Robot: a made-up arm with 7 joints. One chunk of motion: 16 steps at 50 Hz.
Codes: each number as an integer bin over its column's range. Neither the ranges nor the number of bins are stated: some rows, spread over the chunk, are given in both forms.
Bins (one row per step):
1: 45 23 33 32 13 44 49
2: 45 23 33 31 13 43 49
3: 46 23 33 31 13 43 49
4: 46 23 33 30 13 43 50
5: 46 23 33 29 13 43 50
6: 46 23 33 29 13 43 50
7: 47 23 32 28 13 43 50
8: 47 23 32 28 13 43 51
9: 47 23 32 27 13 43 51
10: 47 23 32 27 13 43 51
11: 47 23 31 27 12 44 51
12: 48 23 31 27 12 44 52
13: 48 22 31 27 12 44 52
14: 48 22 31 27 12 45 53
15: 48 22 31 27 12 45 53
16: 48 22 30 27 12 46 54
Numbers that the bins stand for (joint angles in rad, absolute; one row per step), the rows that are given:
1: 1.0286 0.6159 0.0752 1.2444 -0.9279 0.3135 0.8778
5: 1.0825 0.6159 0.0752 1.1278 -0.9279 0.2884 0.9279
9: 1.1365 0.6159 0.0251 1.0500 -0.9279 0.2884 0.9781
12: 1.1905 0.6159 -0.0251 1.0500 -0.9781 0.3135 1.0283
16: 1.1905 0.5813 -0.0752 1.0500 -0.9781 0.3637 1.1286
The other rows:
2: 1.0286 0.6159 0.0752 1.2056 -0.9279 0.2884 0.8778
3: 1.0825 0.6159 0.0752 1.2056 -0.9279 0.2884 0.8778
4: 1.0825 0.6159 0.0752 1.1667 -0.9279 0.2884 0.9279
6: 1.0825 0.6159 0.0752 1.1278 -0.9279 0.2884 0.9279
7: 1.1365 0.6159 0.0251 1.0889 -0.9279 0.2884 0.9279
8: 1.1365 0.6159 0.0251 1.0889 -0.9279 0.2884 0.9781
10: 1.1365 0.6159 0.0251 1.0500 -0.9279 0.2884 0.9781
11: 1.1365 0.6159 -0.0251 1.0500 -0.9781 0.3135 0.9781
13: 1.1905 0.5813 -0.0251 1.0500 -0.9781 0.3135 1.0283
14: 1.1905 0.5813 -0.0251 1.0500 -0.9781 0.3386 1.0784
15: 1.1905 0.5813 -0.0251 1.0500 -0.9781 0.3386 1.0784

